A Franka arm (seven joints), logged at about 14 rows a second.
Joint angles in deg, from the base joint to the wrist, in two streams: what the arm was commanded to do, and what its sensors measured. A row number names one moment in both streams.
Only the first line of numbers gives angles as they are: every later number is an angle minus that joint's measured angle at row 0.
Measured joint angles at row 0: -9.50, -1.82, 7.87, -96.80, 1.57, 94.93, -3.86
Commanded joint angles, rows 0 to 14: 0.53, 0.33, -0.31, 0.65, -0.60, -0.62, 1.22; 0.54, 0.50, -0.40, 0.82, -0.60, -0.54, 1.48; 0.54, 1.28, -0.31, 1.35, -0.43, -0.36, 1.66; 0.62, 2.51, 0.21, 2.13, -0.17, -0.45, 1.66; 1.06, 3.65, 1.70, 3.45, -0.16, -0.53, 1.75; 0.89, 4.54, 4.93, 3.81, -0.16, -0.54, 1.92; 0.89, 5.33, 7.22, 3.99, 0.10, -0.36, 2.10; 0.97, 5.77, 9.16, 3.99, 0.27, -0.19, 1.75; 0.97, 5.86, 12.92, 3.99, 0.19, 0.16, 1.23; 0.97, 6.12, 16.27, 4.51, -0.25, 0.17, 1.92; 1.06, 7.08, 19.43, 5.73, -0.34, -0.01, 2.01; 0.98, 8.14, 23.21, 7.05, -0.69, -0.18, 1.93; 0.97, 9.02, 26.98, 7.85, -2.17, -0.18, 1.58; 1.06, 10.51, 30.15, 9.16, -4.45, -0.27, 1.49; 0.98, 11.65, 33.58, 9.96, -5.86, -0.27, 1.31
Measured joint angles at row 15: 1.19, 7.63, 28.04, 5.71, -2.29, 0.69, 0.96
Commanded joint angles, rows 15 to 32: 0.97, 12.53, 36.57, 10.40, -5.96, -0.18, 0.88; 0.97, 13.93, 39.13, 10.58, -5.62, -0.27, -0.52; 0.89, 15.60, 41.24, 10.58, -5.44, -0.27, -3.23; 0.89, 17.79, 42.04, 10.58, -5.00, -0.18, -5.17; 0.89, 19.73, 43.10, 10.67, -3.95, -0.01, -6.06; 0.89, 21.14, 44.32, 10.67, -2.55, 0.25, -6.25; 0.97, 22.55, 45.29, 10.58, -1.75, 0.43, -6.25; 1.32, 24.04, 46.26, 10.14, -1.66, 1.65, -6.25; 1.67, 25.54, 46.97, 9.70, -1.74, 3.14, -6.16; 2.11, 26.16, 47.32, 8.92, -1.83, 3.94, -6.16; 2.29, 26.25, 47.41, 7.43, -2.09, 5.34, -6.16; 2.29, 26.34, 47.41, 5.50, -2.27, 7.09, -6.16; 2.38, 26.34, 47.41, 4.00, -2.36, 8.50, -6.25; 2.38, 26.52, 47.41, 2.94, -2.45, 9.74, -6.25; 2.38, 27.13, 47.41, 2.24, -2.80, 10.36, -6.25; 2.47, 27.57, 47.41, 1.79, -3.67, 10.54, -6.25; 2.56, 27.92, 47.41, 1.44, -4.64, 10.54, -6.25; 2.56, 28.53, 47.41, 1.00, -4.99, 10.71, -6.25
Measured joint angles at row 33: 2.73, 27.43, 46.98, 1.63, -3.67, 9.76, -4.91
